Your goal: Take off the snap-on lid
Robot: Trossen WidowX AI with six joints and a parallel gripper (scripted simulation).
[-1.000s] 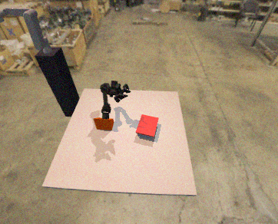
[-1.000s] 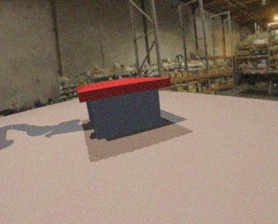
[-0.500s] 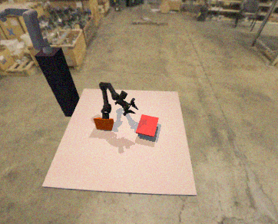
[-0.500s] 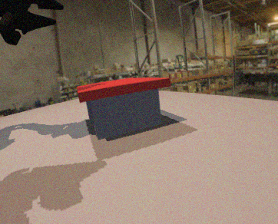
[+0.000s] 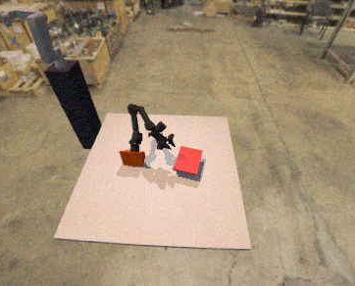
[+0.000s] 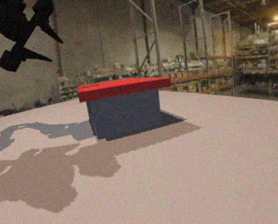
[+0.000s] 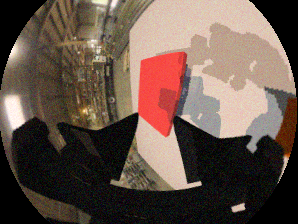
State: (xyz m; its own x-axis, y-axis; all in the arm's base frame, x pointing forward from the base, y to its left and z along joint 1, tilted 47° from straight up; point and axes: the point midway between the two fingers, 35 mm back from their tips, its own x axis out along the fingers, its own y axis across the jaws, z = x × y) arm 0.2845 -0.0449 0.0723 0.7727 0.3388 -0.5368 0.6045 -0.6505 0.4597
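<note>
Now: the red lid 120 mm ahead of my gripper tip, 100 mm below it and 30 mm to the right of it. Also, from my gripper tip: blue-grey storage box: 150 mm below, 120 mm ahead, 30 mm to the right.
</note>
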